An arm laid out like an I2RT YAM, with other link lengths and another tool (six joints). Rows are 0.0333 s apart.
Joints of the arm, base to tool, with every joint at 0 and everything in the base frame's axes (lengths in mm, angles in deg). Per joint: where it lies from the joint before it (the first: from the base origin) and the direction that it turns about. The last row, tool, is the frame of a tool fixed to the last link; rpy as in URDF.
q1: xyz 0 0 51 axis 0 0 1
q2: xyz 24 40.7 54.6 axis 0 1 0
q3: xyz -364.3 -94.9 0 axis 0 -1 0
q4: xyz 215.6 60.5 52.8 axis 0 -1 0
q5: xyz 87.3 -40 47.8 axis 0 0 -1
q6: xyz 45.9 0 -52.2 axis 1 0 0
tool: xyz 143 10 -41 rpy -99.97 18.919 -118.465
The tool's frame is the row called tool.
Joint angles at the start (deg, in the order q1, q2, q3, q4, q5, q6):
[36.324, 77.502, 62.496, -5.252, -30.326, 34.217]
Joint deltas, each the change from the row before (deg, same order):
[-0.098, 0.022, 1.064, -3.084, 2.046, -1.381]
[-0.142, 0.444, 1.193, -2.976, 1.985, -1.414]
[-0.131, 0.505, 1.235, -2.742, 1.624, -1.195]
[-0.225, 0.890, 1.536, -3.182, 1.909, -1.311]
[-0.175, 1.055, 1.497, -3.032, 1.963, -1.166]
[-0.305, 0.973, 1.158, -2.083, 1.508, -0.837]
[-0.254, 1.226, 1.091, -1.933, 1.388, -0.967]
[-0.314, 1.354, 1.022, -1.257, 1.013, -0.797]
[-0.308, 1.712, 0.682, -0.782, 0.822, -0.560]
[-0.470, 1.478, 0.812, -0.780, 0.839, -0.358]
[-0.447, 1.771, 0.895, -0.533, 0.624, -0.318]
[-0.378, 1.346, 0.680, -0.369, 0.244, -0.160]
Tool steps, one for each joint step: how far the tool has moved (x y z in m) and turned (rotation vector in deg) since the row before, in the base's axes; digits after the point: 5 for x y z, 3 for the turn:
[0.00405, -0.00520, -0.00574, -2.311, -0.002, -1.567]
[0.00540, -0.00462, -0.00696, -2.499, 0.129, -1.464]
[0.00445, -0.00407, -0.00575, -2.234, 0.227, -1.131]
[0.00618, -0.00479, -0.00773, -2.759, 0.485, -1.354]
[0.00621, -0.00466, -0.00841, -2.823, 0.630, -1.321]
[0.00623, -0.00404, -0.00650, -2.136, 0.459, -1.151]
[0.00628, -0.00336, -0.00800, -2.274, 0.552, -0.876]
[0.00716, -0.00186, -0.00670, -1.768, 0.415, -0.677]
[0.00771, -0.00067, -0.00973, -1.703, 0.835, -0.623]
[0.00802, -0.00187, -0.00735, -1.421, 0.667, -0.895]
[0.00887, -0.00042, -0.00794, -1.270, 0.748, -0.714]
[0.00635, -0.00010, -0.00585, -0.779, 0.679, -0.454]

